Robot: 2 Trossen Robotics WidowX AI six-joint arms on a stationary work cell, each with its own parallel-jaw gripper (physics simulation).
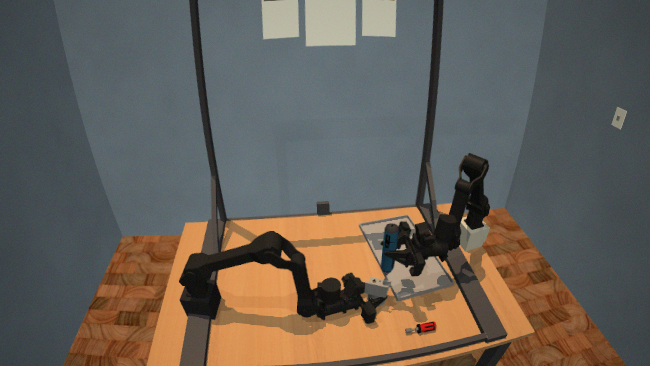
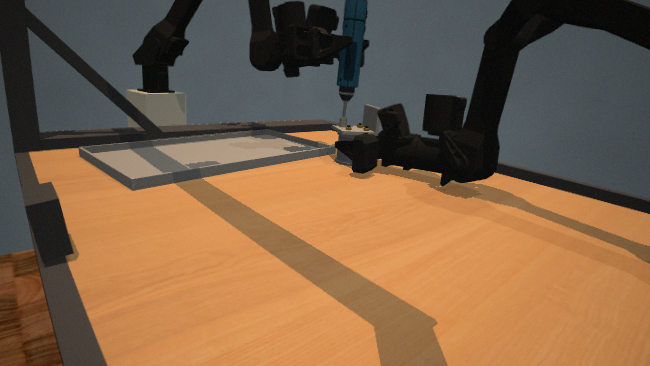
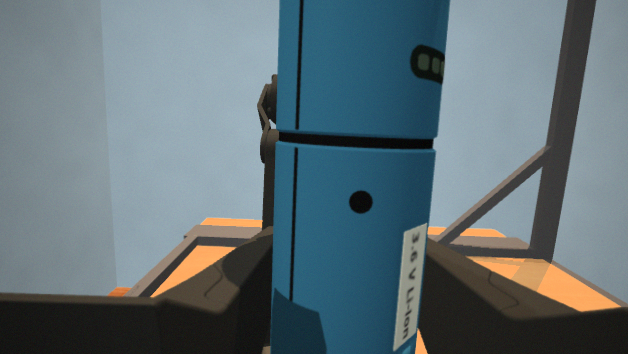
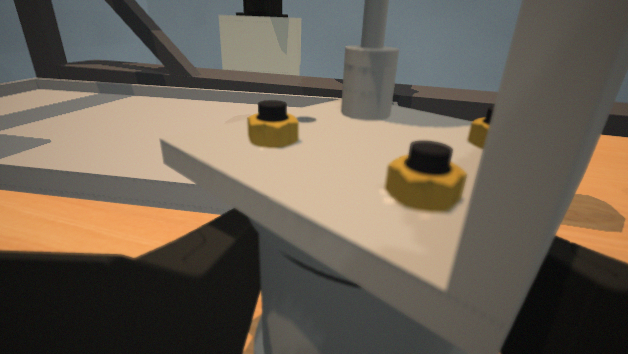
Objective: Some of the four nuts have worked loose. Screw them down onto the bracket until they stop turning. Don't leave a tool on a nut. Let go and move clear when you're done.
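Frame: origin at the left arm's base, x right, y ahead, z up, level; millimetres.
Seen in the pictures: left gripper, fingertip midpoint: (image 1: 382, 248) (image 2: 360, 41) (image 3: 339, 240); right gripper, fingertip midpoint: (image 2: 343, 142); left arm's base, link origin: (image 1: 473, 223) (image 2: 156, 91) (image 4: 263, 16); right arm's base, link origin: (image 1: 197, 289).
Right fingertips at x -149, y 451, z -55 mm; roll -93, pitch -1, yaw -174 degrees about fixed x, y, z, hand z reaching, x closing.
Pixels of each thing's middle, then the offset from my right fingertips to it.
- blue power screwdriver, body centre: (image 2: 350, 63) (image 1: 388, 257) dx +2, dy +0, dz +149 mm
- pale bracket, body centre: (image 4: 396, 60) (image 2: 355, 119) (image 1: 378, 282) dx -2, dy +21, dz +48 mm
- shallow grey tray, body centre: (image 4: 145, 123) (image 2: 220, 150) (image 1: 403, 252) dx +173, dy -157, dz -28 mm
- short red-handled tool, body centre: (image 1: 420, 328) dx -173, dy -61, dz -21 mm
The blue power screwdriver (image 1: 388, 257) (image 2: 354, 25) (image 3: 350, 175) stands nearly upright, its grey socket (image 2: 343, 121) (image 4: 369, 85) down on the far corner of the bracket plate. My left gripper (image 1: 391, 246) (image 2: 356, 45) (image 3: 339, 240) is shut on its body. The pale bracket (image 1: 376, 287) (image 2: 371, 117) (image 4: 320, 160) has an upright wall and a round base. Brass nuts (image 4: 273, 131) (image 4: 426, 185) (image 4: 479, 133) sit on black studs; the right one is partly hidden by the wall. The fourth nut does not show; the socket covers that corner. My right gripper (image 1: 376, 296) (image 4: 362, 210) is shut on the bracket below its plate.
A shallow grey tray (image 1: 424, 293) (image 2: 165, 178) (image 4: 90, 175) lies beside the bracket, partly under the left arm. A short red-handled tool (image 1: 426, 327) lies near the table's front edge. Dark frame posts (image 1: 432, 90) rise at both sides of the table.
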